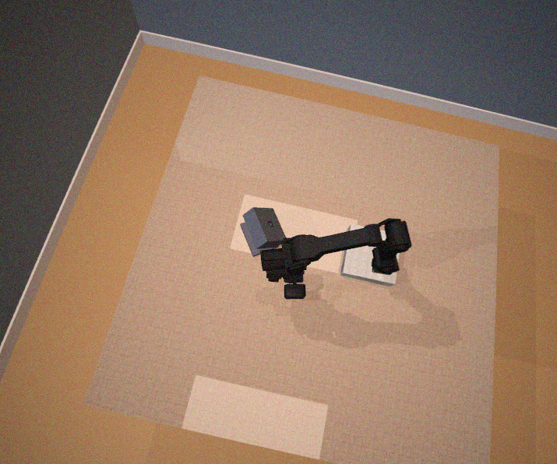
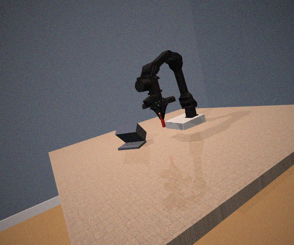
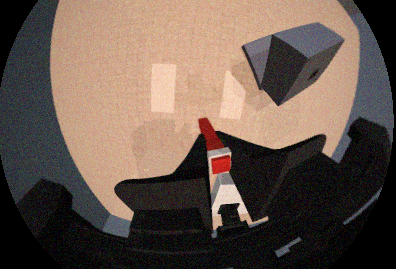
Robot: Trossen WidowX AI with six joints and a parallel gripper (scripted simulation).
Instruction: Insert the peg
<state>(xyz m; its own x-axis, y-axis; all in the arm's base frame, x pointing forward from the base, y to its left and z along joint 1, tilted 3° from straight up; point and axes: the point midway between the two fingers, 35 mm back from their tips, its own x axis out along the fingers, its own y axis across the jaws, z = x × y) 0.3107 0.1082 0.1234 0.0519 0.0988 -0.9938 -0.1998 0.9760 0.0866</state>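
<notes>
Right now my gripper tip is 160 mm to the left of the sloped panel, 110 mm short of it and 50 mm above it. From my gripper tip the other things lie so: red peg (20 mm above).
</notes>
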